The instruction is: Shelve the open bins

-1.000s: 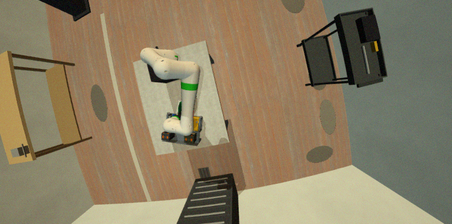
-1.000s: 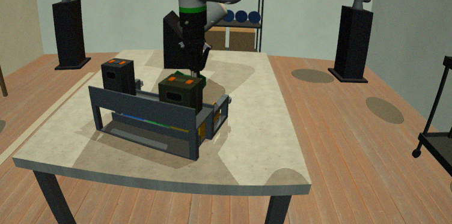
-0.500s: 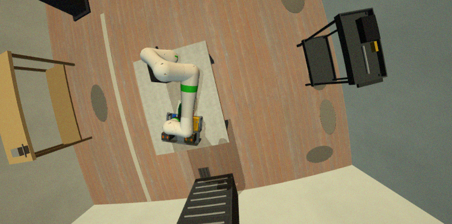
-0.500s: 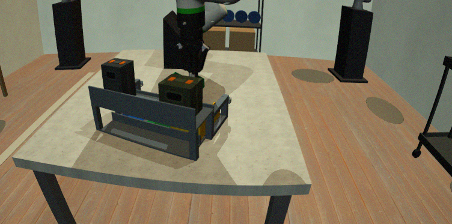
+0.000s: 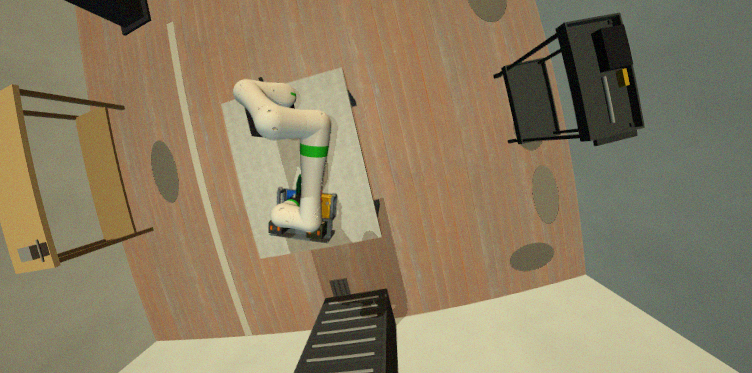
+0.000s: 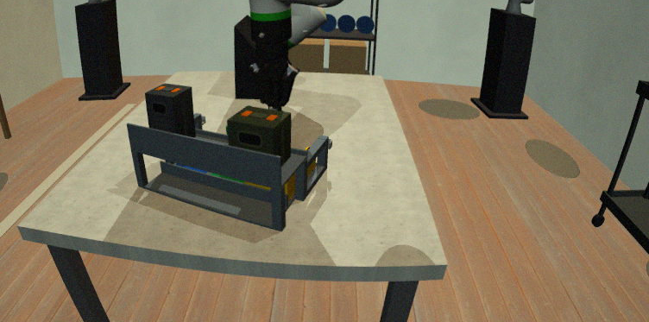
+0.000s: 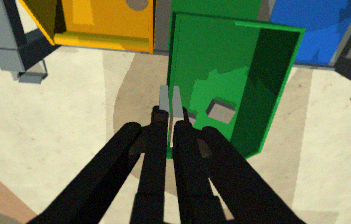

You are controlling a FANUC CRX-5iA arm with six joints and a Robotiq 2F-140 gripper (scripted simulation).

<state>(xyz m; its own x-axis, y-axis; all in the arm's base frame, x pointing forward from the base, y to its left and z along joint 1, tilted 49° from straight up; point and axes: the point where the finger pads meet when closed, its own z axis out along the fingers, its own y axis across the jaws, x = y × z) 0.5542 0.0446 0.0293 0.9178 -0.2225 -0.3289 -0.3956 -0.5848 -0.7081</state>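
The green bin lies 3 cm behind my hand, 4 cm to the right of it and 4 cm below it. From my hand the other things lie so: yellow bin: 14 cm ahead, 2 cm to the left, 6 cm below.
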